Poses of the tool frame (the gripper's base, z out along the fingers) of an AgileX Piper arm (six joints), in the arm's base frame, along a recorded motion.
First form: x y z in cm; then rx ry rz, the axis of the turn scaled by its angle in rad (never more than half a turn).
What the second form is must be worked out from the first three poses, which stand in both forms.
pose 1, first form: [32.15 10.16 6.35 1.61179 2.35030 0.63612]
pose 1, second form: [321.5 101.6 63.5 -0.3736 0.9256 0.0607 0.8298 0.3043 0.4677]
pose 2, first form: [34.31 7.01 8.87 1.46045 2.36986 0.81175]
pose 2, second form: [343.1 70.1 88.7 -0.4709 0.8783 0.0821 0.7442 0.3456 0.5716]
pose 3, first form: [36.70 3.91 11.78 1.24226 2.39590 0.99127]
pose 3, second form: [367.0 39.1 117.8 -0.5979 0.7982 0.0732 0.6166 0.3997 0.6783]
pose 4, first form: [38.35 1.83 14.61 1.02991 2.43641 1.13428]
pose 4, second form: [383.5 18.3 146.1 -0.7138 0.6981 0.0567 0.4928 0.4430 0.7489]
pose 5, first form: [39.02 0.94 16.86 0.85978 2.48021 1.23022]
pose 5, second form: [390.2 9.4 168.6 -0.7974 0.6020 0.0425 0.3981 0.4718 0.7867]
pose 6, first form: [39.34 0.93 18.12 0.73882 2.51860 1.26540]
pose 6, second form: [393.4 9.3 181.2 -0.8473 0.5307 0.0222 0.3346 0.5008 0.7983]
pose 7, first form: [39.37 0.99 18.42 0.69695 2.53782 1.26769]
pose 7, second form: [393.7 9.9 184.2 -0.8633 0.5044 0.0146 0.3147 0.5154 0.7971]
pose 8, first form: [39.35 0.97 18.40 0.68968 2.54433 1.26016]
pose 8, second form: [393.5 9.7 184.0 -0.8659 0.5001 0.0114 0.3121 0.5224 0.7935]
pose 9, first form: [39.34 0.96 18.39 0.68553 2.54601 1.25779]
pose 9, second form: [393.4 9.6 183.9 -0.8670 0.4982 0.0092 0.3100 0.5249 0.7927]
